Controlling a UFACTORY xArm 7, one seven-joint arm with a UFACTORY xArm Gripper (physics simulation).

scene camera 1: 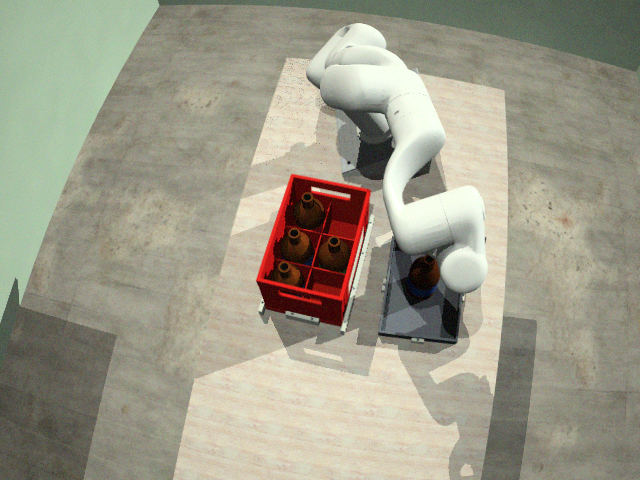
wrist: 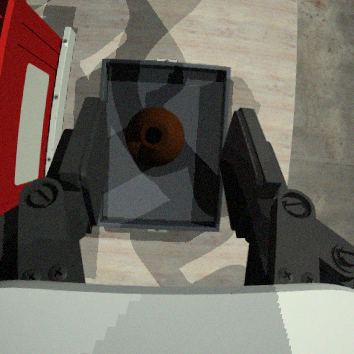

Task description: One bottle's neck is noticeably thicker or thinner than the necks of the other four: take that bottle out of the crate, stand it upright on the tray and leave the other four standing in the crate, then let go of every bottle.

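Places are measured from the arm's base along level axes (x up, y right, z ahead), in metres.
Where they show: gripper, fingertip midpoint: (wrist: 167,130); arm's base, origin of the base link: (scene camera 1: 378,124).
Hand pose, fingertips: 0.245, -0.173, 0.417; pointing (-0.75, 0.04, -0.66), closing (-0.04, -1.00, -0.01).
Each offset is from my fingertips to the top centre of the thing, as dx, dy, dz. "pt": to the spot under its first point. Level surfaces: height alone.
A brown bottle {-0.163, +0.010, -0.002} (scene camera 1: 423,277) (wrist: 171,145) with a blue band stands upright on the dark grey tray (scene camera 1: 403,316) (wrist: 210,100). My gripper (wrist: 167,130) is open and empty above it, with the fingers wide apart on both sides of the bottle in the wrist view. The arm hides the fingers in the scene view. The red crate {pt -0.227, +0.208, +0.125} (scene camera 1: 330,310) (wrist: 11,187) holds upright brown bottles in its back left (scene camera 1: 309,212), middle left (scene camera 1: 296,249), front left (scene camera 1: 289,276) and middle right (scene camera 1: 333,256) compartments. Their necks look alike at this size.
The back right and front right crate compartments hold no bottle. Pale strips {pt -0.294, +0.163, +0.040} (scene camera 1: 357,289) (wrist: 61,95) run along the crate's outer edges. The tray stands to the right of the crate on the light wooden table {dx -0.323} (scene camera 1: 289,413) (wrist: 260,65), and the white arm (scene camera 1: 439,222) reaches over it.
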